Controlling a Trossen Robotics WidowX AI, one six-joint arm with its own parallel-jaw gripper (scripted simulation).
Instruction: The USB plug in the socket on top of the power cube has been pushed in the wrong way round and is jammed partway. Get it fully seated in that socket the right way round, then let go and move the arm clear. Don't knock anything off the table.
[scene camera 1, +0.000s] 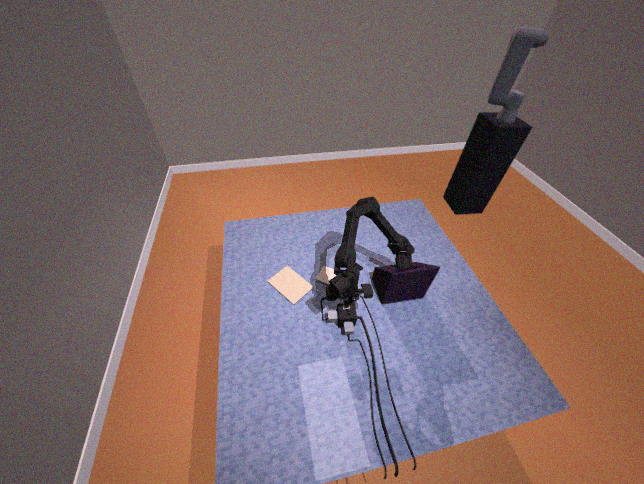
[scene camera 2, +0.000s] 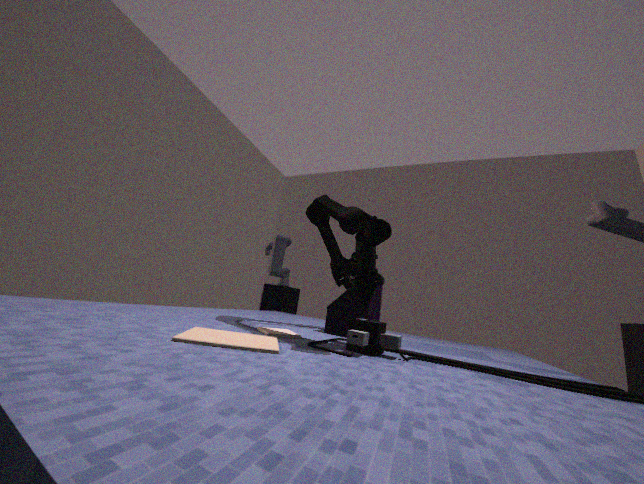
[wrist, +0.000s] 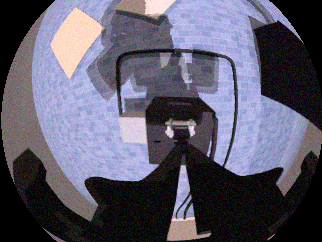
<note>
In view: my gripper (scene camera 2: 364, 307), a tan card (scene camera 2: 198, 336) and a power cube (scene camera 1: 348, 315).
The tan card shows as well in scene camera 1 (scene camera 1: 293, 287) and in the wrist view (wrist: 75, 36). My gripper is seen too in the wrist view (wrist: 182, 148). The power cube shows as well in the wrist view (wrist: 162, 109).
</note>
